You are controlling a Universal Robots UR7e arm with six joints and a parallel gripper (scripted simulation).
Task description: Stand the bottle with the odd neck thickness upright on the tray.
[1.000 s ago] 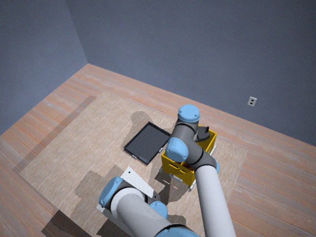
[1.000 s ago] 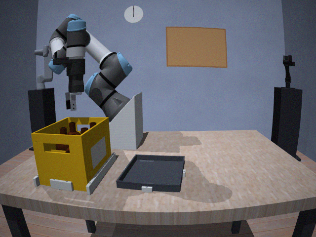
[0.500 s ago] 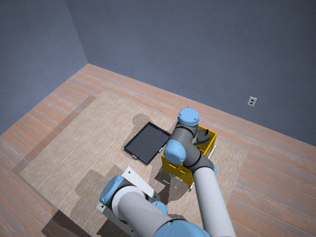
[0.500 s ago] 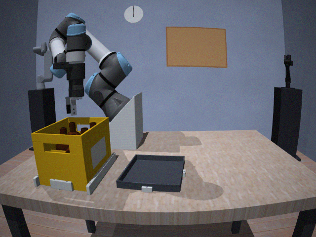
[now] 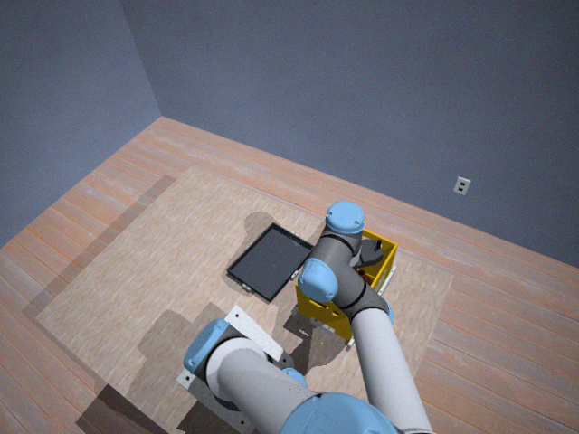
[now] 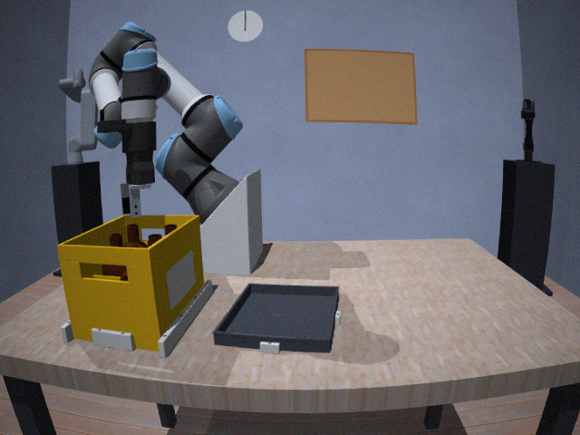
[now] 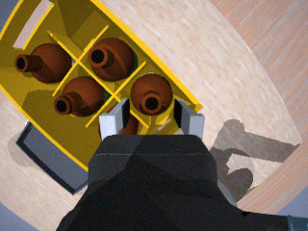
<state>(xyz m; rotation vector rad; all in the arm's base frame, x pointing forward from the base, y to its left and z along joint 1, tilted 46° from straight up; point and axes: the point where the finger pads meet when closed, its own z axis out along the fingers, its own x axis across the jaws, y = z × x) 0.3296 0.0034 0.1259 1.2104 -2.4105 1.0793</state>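
My hand is 9 cm short of the yellow crate, 6 cm to the right of it and 12 cm above it. The rest, counted from my hand: dark tray 3 cm ahead, 32 cm to the left, 19 cm below; bottle 17 cm ahead, 11 cm to the left, 11 cm below.
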